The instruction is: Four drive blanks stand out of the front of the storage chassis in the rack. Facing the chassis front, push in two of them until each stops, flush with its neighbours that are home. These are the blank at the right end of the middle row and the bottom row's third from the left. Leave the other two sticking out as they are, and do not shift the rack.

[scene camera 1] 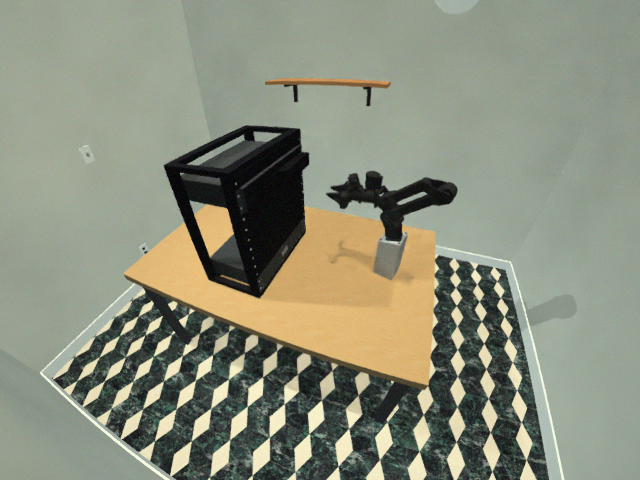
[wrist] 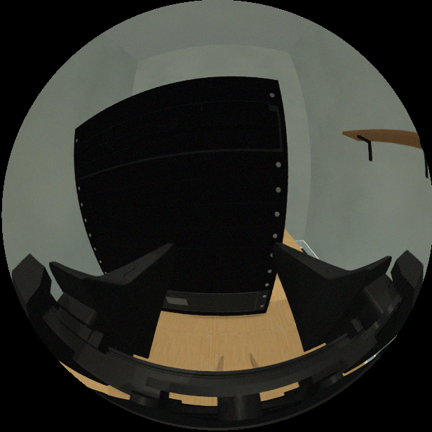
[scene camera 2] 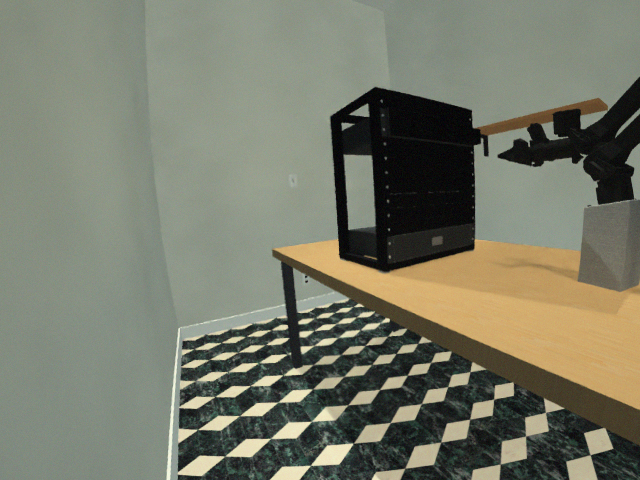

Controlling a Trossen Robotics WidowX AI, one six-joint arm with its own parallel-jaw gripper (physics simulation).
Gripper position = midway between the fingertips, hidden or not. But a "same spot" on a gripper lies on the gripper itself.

Labels:
my gripper: scene camera 1; wrist; scene camera 2 502,157
black rack: scene camera 1; wrist 202,163; scene camera 2
same spot on my gripper: (scene camera 1: 344,187) = (wrist: 329,304)
same spot on black rack: (scene camera 2: 418,145) = (scene camera 1: 266,197)

